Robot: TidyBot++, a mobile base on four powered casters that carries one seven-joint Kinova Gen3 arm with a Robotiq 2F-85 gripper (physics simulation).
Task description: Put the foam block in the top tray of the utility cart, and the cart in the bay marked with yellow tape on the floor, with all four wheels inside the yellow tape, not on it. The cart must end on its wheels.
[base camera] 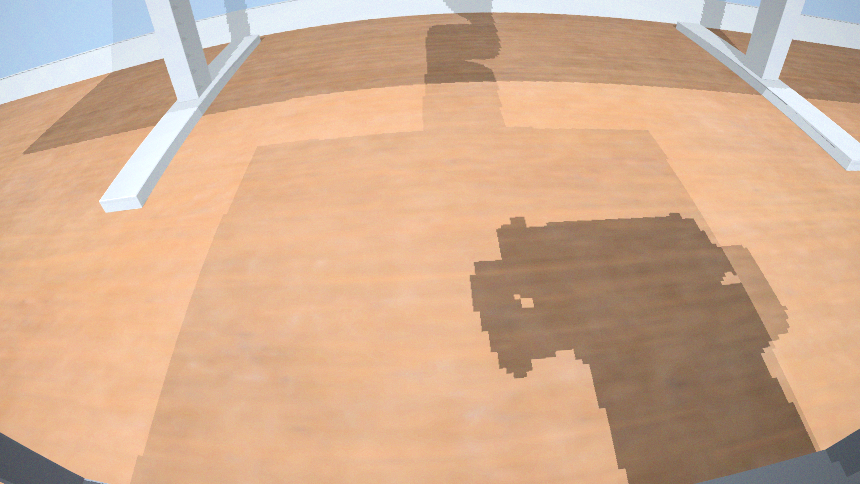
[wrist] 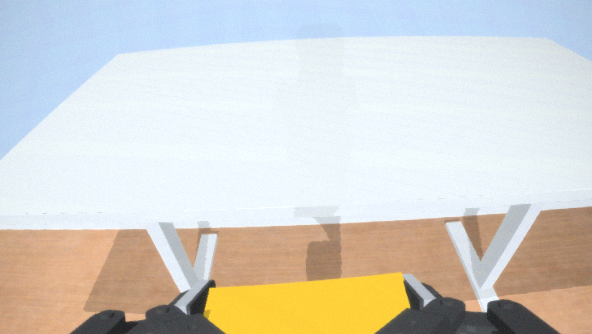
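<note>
The yellow foam block (wrist: 307, 311) shows at the bottom edge of the wrist view. It fills the space between the finger pads, and its far edge is level with the fingertips. My gripper (wrist: 305, 298) stands wide, with one pad against each side of the block, and holds it clear of the table and floor. The block's underside and near end are hidden. The utility cart and the yellow-taped bay do not show in either view.
A white table (wrist: 320, 135) stands ahead, its near edge crossing the wrist view. Its left leg foot (base camera: 162, 141) and right leg foot (base camera: 806, 123) rest on the wooden floor (base camera: 331, 270). A blue wall (wrist: 175, 20) is behind it. Shadows fall on the floor.
</note>
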